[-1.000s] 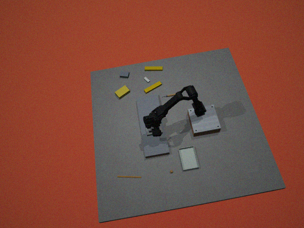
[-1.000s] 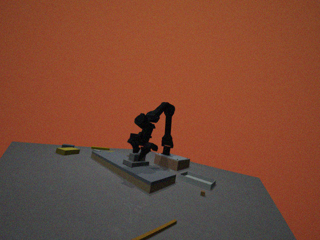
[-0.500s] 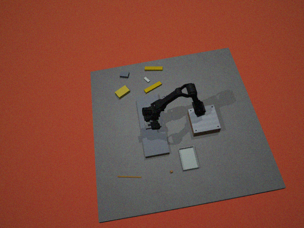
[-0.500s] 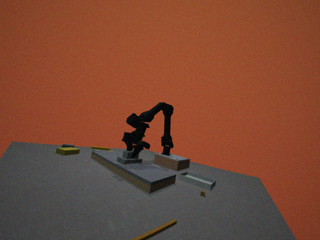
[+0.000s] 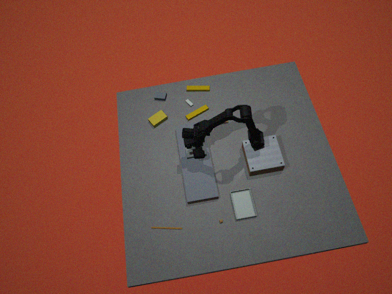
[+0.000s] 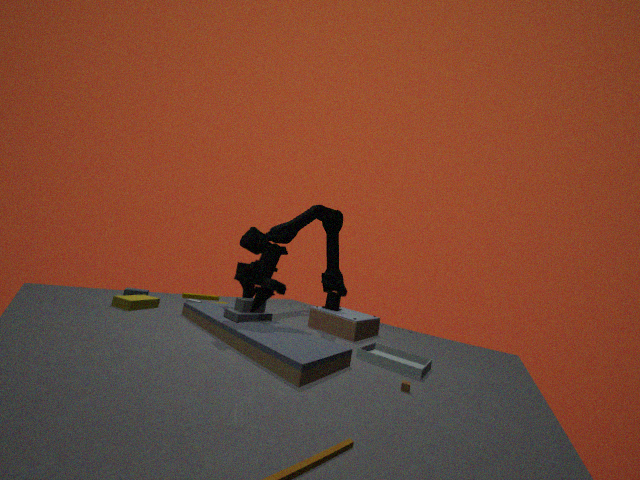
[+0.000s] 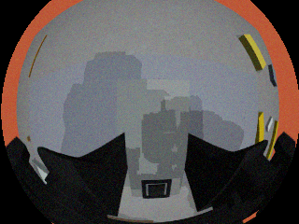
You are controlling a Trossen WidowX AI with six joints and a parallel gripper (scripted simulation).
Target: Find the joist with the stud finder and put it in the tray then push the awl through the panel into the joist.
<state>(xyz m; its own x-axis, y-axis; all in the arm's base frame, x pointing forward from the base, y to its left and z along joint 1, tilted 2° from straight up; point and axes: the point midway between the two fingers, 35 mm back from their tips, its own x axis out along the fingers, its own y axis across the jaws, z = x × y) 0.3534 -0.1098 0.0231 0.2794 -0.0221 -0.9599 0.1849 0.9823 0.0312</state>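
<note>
The tray is 400 mm to the left of my gripper tip, 150 mm behind it and 50 mm below it. Round my gripper tip: white piece: 390 mm to the right, 100 mm behind, 60 mm below; stud finder: 20 mm behind, 20 mm above; awl: 210 mm behind, 160 mm to the right, 60 mm below.
</note>
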